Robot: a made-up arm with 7 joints. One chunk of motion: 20 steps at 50 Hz.
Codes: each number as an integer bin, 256 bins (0 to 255) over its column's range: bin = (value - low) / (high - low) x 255, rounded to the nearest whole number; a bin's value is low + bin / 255 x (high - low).
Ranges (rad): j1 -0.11..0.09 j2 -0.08..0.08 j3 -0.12..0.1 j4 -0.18..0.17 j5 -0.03..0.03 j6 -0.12..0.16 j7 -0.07..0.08
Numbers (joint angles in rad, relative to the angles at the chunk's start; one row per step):
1: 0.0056 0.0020 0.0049 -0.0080 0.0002 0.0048 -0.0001
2: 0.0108 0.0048 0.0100 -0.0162 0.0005 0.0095 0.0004
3: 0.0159 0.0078 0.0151 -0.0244 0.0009 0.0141 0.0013
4: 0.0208 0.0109 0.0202 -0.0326 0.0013 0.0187 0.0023
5: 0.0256 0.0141 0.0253 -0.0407 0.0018 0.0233 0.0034
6: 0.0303 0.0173 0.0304 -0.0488 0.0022 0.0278 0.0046
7: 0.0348 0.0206 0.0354 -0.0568 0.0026 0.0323 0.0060
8: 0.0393 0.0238 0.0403 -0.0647 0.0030 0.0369 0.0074
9: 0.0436 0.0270 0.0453 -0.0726 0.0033 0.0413 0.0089
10: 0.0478 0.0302 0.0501 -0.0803 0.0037 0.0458 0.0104
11: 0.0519 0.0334 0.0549 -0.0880 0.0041 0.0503 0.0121
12: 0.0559 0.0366 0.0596 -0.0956 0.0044 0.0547 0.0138
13: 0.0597 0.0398 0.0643 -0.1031 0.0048 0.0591 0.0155
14: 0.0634 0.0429 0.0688 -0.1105 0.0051 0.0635 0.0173
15: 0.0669 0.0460 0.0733 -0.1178 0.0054 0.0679 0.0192
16: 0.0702 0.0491 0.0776 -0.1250 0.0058 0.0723 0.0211
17: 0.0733 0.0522 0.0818 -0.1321 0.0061 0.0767 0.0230
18: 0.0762 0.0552 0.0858 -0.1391 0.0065 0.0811 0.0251
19: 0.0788 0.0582 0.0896 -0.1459 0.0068 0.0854 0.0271
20: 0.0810 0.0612 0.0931 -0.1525 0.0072 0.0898 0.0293
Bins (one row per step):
1: 147 131 145 125 128 114 119
2: 154 135 151 119 130 118 120
3: 161 140 157 113 131 122 121
4: 167 145 163 107 133 126 123
5: 173 150 168 101 135 131 125
6: 179 155 174 96 137 135 127
7: 185 160 180 90 139 139 129
8: 190 165 186 84 140 143 132
9: 196 171 192 78 142 147 134
10: 201 176 197 73 143 151 137
11: 206 181 203 67 145 155 140
12: 212 186 208 61 146 159 142
13: 216 191 214 56 148 163 145
14: 221 196 219 51 149 167 148
15: 226 201 224 45 150 171 152
16: 230 206 229 40 152 175 155
17: 234 211 234 35 153 179 158
18: 237 215 239 30 155 183 162
19: 241 220 243 25 156 187 165
20: 244 225 247 20 158 191 169

